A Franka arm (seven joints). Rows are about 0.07 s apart.
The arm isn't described. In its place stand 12 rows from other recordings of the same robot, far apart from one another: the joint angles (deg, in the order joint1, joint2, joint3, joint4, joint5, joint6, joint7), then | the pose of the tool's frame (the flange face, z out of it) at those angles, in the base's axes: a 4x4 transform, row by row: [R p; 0 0 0 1], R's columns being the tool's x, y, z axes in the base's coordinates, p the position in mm.
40.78 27.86 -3.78 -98.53 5.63 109.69 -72.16 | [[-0.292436 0.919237 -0.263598 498.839], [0.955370 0.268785 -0.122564 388.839], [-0.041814 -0.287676 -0.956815 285.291], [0 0 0 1]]
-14.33 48.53 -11.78 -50.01 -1.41 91.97 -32.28 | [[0.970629 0.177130 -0.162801 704.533], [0.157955 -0.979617 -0.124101 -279.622], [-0.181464 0.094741 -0.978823 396.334], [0 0 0 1]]
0.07 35.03 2.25 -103.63 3.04 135.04 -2.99 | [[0.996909 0.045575 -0.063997 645.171], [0.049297 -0.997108 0.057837 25.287], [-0.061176 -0.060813 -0.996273 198.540], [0 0 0 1]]
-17.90 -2.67 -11.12 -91.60 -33.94 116.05 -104.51 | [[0.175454 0.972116 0.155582 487.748], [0.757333 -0.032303 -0.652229 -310.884], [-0.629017 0.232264 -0.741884 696.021], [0 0 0 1]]
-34.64 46.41 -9.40 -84.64 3.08 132.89 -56.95 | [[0.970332 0.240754 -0.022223 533.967], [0.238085 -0.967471 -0.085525 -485.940], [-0.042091 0.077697 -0.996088 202.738], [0 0 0 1]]
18.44 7.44 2.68 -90.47 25.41 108.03 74.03 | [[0.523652 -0.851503 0.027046 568.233], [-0.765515 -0.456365 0.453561 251.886], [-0.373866 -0.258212 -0.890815 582.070], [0 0 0 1]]
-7.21 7.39 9.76 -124.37 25.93 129.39 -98.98 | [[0.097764 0.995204 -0.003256 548.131], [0.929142 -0.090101 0.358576 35.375], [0.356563 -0.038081 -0.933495 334.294], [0 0 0 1]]
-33.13 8.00 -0.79 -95.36 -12.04 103.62 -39.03 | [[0.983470 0.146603 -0.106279 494.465], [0.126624 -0.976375 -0.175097 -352.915], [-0.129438 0.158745 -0.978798 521.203], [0 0 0 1]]
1.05 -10.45 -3.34 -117.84 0.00 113.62 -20.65 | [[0.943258 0.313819 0.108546 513.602], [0.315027 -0.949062 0.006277 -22.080], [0.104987 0.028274 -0.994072 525.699], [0 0 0 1]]
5.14 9.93 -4.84 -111.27 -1.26 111.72 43.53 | [[0.727417 -0.666368 -0.163760 576.100], [-0.679428 -0.732866 -0.035840 2.986], [-0.096131 0.137334 -0.985849 382.031], [0 0 0 1]]
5.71 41.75 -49.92 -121.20 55.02 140.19 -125.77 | [[0.718711 0.693406 0.051405 393.762], [0.694788 -0.719070 -0.014467 -399.936], [0.026932 0.046113 -0.998573 173.539], [0 0 0 1]]
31.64 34.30 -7.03 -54.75 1.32 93.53 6.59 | [[0.939375 0.329926 0.093397 644.652], [0.331871 -0.943308 -0.005666 330.346], [0.086233 0.036318 -0.995613 538.529], [0 0 0 1]]
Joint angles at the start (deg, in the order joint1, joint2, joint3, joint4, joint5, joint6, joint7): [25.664 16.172 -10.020 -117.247 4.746 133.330 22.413]
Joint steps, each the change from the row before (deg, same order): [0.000 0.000 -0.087 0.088 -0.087 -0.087 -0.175]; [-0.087 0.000 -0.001 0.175 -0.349 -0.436 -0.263]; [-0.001 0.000 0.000 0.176 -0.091 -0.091 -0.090]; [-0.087 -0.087 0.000 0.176 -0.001 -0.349 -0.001]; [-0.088 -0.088 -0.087 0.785 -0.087 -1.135 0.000]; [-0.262 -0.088 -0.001 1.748 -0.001 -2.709 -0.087]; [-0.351 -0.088 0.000 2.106 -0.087 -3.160 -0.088]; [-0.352 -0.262 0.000 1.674 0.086 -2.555 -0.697]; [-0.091 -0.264 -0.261 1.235 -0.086 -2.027 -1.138]
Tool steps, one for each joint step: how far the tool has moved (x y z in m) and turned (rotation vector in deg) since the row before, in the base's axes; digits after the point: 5 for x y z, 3 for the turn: [0.00054 -0.00074 0.00056 -0.079 -0.027 0.156]; [0.00037 -0.00084 0.00063 -0.298 0.196 0.425]; [0.00074 0.00024 0.00117 -0.037 -0.096 0.160]; [0.00053 -0.00067 0.00166 0.006 0.092 -0.075]; [0.00237 -0.00080 0.00506 -0.088 0.247 -0.069]; [0.00429 -0.00071 0.00996 -0.096 0.879 -0.074]; [0.00500 -0.00139 0.01224 -0.166 0.958 -0.084]; [0.00365 -0.00193 0.01187 0.088 0.656 0.397]; [0.00237 -0.00253 0.00954 -0.079 0.503 0.924]
